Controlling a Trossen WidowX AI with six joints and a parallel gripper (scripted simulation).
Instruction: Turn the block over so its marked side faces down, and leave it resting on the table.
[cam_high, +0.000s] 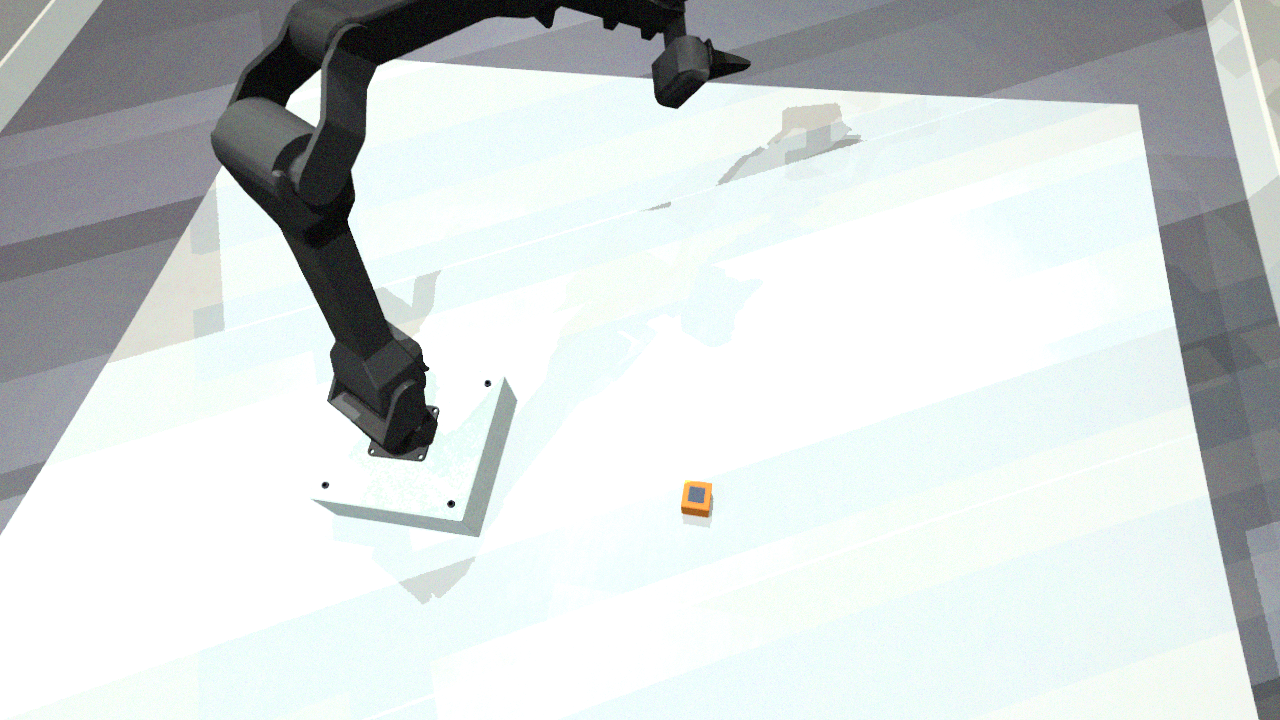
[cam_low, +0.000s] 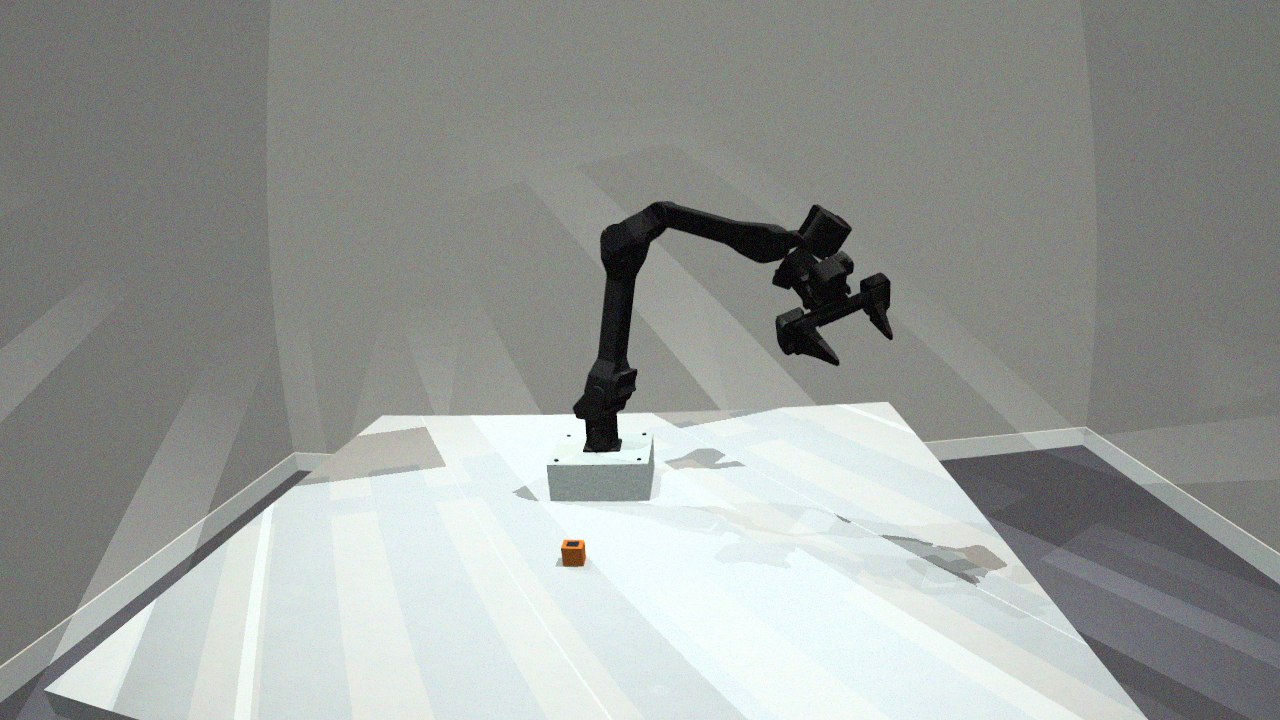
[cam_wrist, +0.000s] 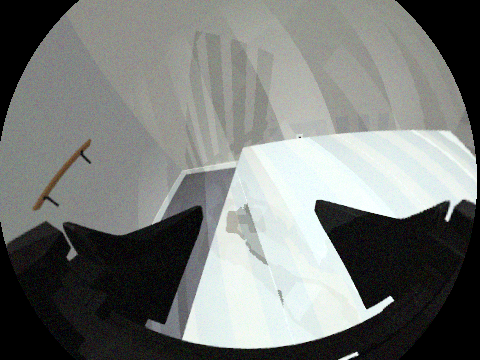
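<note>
My gripper tip is 410 mm to the left of the orange block and 270 mm above it.
</note>
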